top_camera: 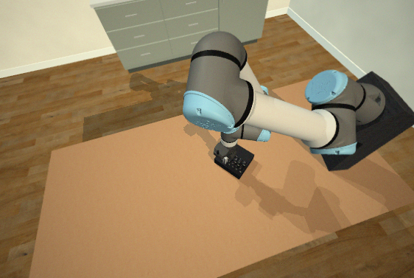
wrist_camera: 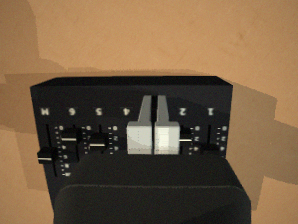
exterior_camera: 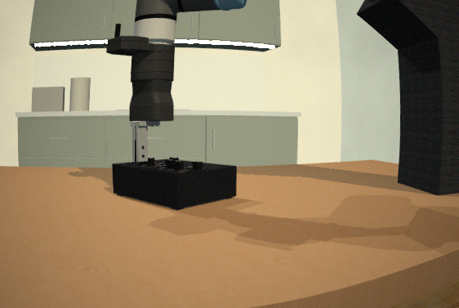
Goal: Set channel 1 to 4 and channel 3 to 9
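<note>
Right now the channel 3 cap is 2 cm below my hand, 2 cm behind it and 1 cm to the right of it. The rest, counted from my hand: channel 2 cap (3 cm to the right, 2 cm below, 1 cm behind); channel 5 cap (4 cm behind, 3 cm to the left, 2 cm below); channel 1 cap (5 cm to the right, 2 cm below, 2 cm behind).
</note>
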